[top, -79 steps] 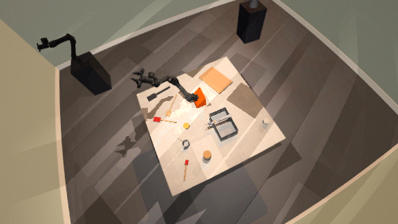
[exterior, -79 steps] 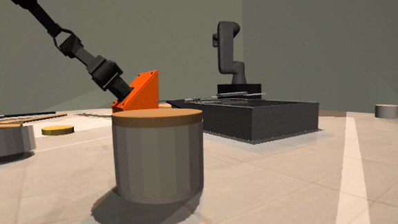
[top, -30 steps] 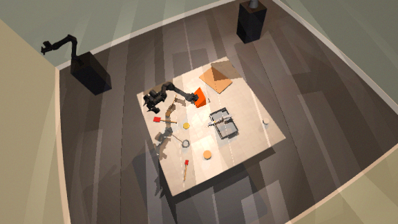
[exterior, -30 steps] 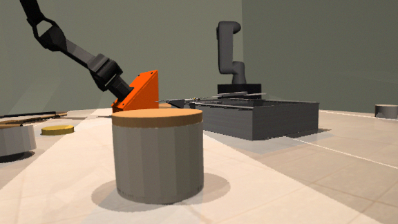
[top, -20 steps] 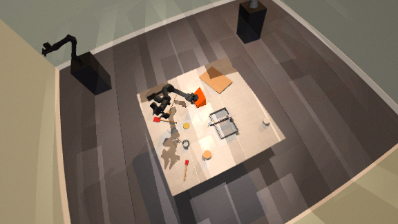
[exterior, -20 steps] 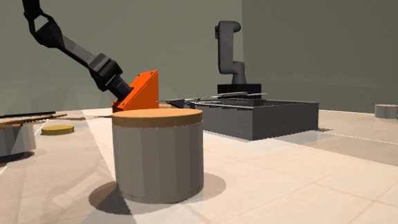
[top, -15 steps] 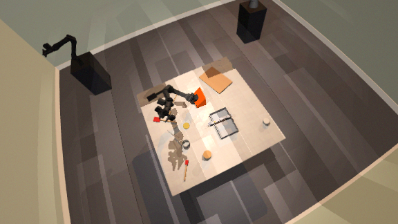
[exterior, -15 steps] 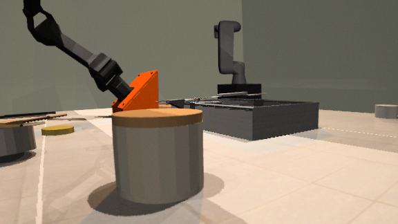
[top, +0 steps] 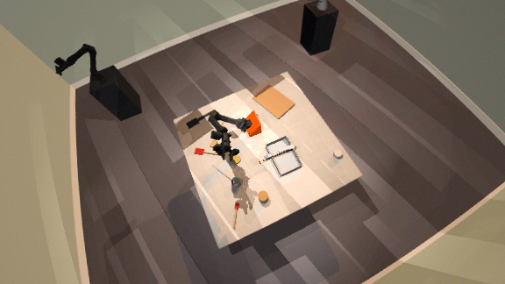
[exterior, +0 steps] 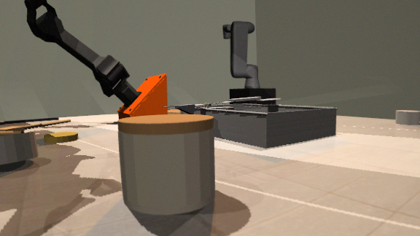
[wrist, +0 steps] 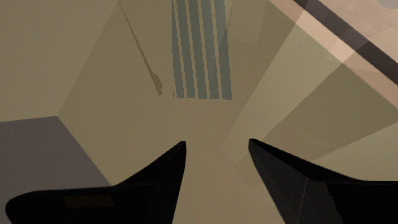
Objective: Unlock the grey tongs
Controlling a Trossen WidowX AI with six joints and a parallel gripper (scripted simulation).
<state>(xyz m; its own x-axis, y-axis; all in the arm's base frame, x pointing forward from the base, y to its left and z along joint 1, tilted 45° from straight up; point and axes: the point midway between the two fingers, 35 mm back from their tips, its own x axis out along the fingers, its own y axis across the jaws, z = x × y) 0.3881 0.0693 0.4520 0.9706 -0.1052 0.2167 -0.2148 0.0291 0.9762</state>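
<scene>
The yellow lock piece lies 38 cm below my gripper tip, 35 cm to the left of it and 7 cm behind it. The rest, counted from my gripper tip: red-headed brush: 43 cm below, 25 cm ahead, 10 cm to the right; cork-topped canister: 41 cm below, 22 cm ahead, 14 cm to the left; yellow disc: 43 cm below, 17 cm behind, 5 cm to the left.
</scene>
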